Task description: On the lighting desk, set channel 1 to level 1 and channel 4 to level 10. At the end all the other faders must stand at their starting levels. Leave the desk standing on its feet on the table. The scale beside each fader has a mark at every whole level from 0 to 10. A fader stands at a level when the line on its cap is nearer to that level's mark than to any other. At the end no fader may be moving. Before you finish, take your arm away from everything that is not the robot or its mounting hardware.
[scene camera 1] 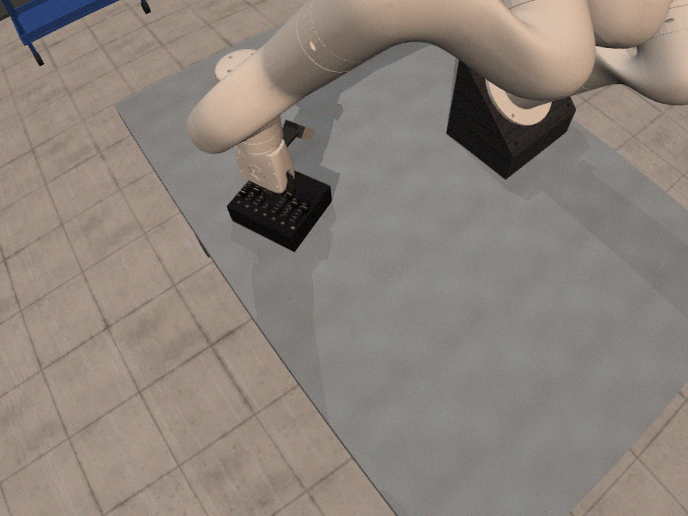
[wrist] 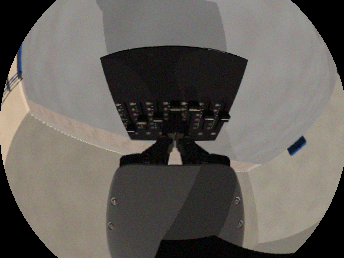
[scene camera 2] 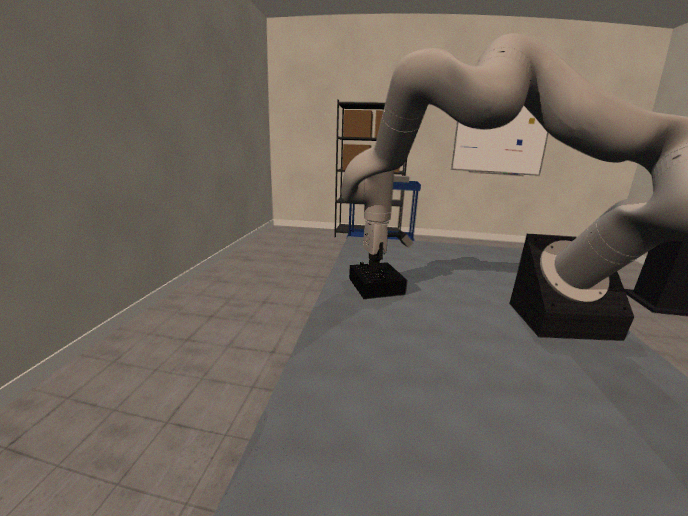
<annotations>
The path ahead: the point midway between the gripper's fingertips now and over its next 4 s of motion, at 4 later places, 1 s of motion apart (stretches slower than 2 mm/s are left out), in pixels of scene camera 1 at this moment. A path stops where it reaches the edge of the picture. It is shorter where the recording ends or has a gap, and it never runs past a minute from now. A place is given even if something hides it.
My gripper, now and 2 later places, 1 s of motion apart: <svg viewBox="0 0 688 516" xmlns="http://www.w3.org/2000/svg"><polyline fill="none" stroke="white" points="275,199 272,198 268,182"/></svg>
</annotations>
